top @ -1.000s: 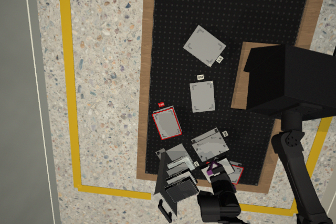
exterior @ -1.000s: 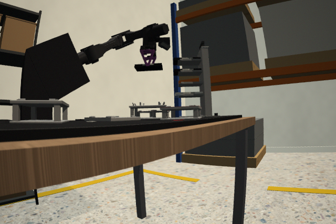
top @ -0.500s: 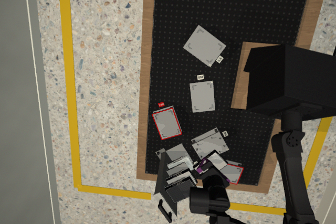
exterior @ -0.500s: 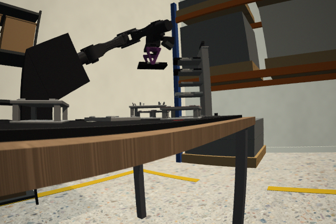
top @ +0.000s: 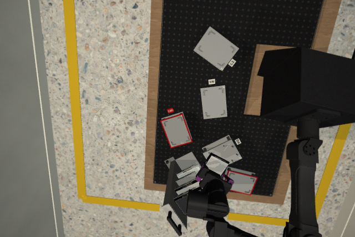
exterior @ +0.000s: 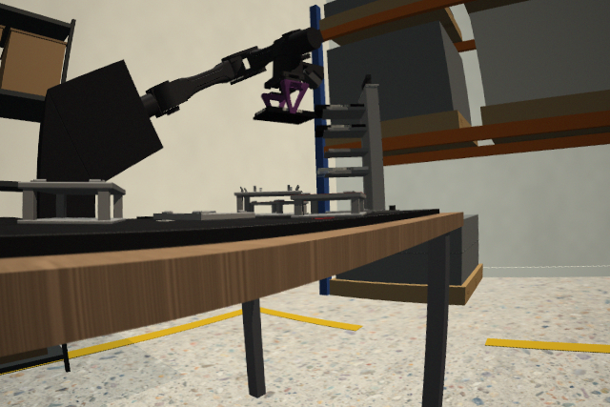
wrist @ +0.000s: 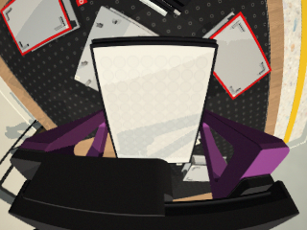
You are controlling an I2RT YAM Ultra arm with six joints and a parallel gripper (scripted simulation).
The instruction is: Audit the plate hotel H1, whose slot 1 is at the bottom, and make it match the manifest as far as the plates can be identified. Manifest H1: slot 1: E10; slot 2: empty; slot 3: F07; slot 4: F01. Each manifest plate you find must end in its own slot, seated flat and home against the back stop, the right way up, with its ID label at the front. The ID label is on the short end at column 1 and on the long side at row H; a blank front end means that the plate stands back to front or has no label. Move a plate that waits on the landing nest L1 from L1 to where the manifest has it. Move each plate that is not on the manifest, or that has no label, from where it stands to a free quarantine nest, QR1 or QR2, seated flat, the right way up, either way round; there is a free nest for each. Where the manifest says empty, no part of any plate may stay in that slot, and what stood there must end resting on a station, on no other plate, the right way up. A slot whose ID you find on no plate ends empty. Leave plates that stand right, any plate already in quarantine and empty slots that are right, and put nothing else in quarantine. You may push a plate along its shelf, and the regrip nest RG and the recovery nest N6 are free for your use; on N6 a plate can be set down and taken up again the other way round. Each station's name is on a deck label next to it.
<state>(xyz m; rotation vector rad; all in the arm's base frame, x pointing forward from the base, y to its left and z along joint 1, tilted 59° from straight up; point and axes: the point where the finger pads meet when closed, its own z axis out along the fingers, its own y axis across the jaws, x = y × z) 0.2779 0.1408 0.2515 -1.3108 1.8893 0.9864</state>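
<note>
The quarantine nest QR1 is 210 mm below my hand, 170 mm ahead of it and 50 mm to the right of it. Also, from my hand: regrip nest RG: 190 mm below, 80 mm behind, 30 mm to the left; plate hotel H1: 200 mm to the left, 120 mm ahead, 90 mm below; white well plate: 150 mm to the left, 130 mm below, 60 mm ahead.
</note>
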